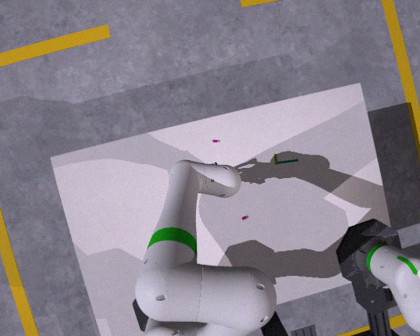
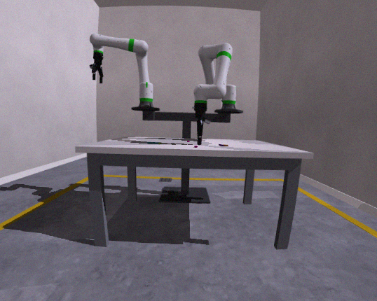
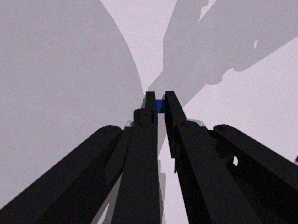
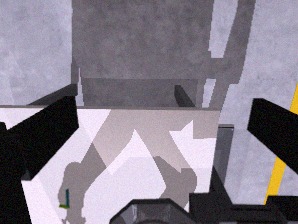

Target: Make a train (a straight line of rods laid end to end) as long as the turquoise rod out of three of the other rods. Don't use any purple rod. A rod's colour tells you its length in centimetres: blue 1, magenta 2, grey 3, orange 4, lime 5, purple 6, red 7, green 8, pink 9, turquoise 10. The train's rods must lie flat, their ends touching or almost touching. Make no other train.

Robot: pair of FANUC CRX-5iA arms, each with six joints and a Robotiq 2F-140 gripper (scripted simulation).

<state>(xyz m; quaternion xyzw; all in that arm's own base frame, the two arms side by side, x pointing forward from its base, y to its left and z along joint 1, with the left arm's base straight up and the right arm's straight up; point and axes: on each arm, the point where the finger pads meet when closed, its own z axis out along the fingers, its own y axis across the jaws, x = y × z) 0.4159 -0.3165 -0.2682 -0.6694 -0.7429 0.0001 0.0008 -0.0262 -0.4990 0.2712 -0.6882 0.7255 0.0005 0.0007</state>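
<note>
Right now my left hand is 3 cm above the blue rod. The rest, counted from my left hand: lime rod: 1 cm ahead, 29 cm to the right, 3 cm below; purple rod: 1 cm ahead, 17 cm to the left, 3 cm below; orange rod: 2 cm ahead, 20 cm to the left, 3 cm below.
</note>
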